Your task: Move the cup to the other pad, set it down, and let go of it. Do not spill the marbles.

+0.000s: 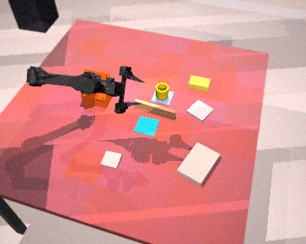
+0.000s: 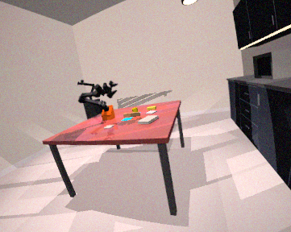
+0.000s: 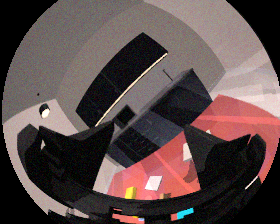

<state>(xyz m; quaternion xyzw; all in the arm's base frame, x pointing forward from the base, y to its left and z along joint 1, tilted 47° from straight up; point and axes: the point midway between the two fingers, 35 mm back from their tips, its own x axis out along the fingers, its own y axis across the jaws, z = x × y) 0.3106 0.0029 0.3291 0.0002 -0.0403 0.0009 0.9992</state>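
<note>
My gripper tip is now 10 mm past the yellow cup, 340 mm to the right of it and 330 mm above it. Round my gripper tip: large white slab 260 mm ahead, 30 mm to the right, 350 mm below; small white tile 130 mm behind, 110 mm to the right, 360 mm below; wooden bar 20 mm behind, 230 mm to the left, 360 mm below.
</note>
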